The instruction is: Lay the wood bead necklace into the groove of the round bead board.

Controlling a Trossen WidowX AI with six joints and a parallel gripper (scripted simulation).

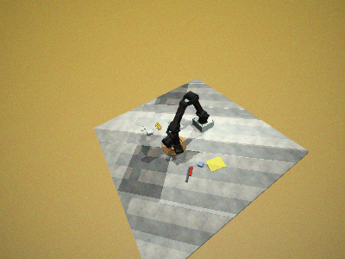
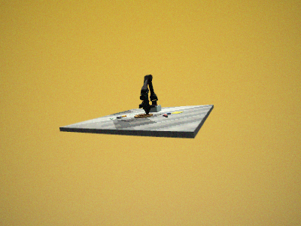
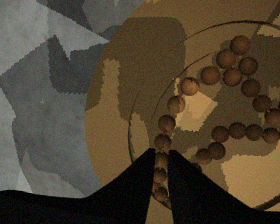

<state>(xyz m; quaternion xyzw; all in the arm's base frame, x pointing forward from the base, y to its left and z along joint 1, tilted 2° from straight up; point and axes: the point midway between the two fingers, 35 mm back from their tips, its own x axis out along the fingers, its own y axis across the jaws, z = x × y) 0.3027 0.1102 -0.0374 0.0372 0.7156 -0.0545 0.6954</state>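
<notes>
My gripper tip is now 5 cm to the left of the round bead board and 1 cm above it. The rest, counted from my gripper tip: thin grey stick: 12 cm behind, 8 cm to the left, 1 cm below; then red-handled tool: 22 cm to the left, 1 cm below; then small blue block: 10 cm behind, 20 cm to the left, 1 cm below.
</notes>
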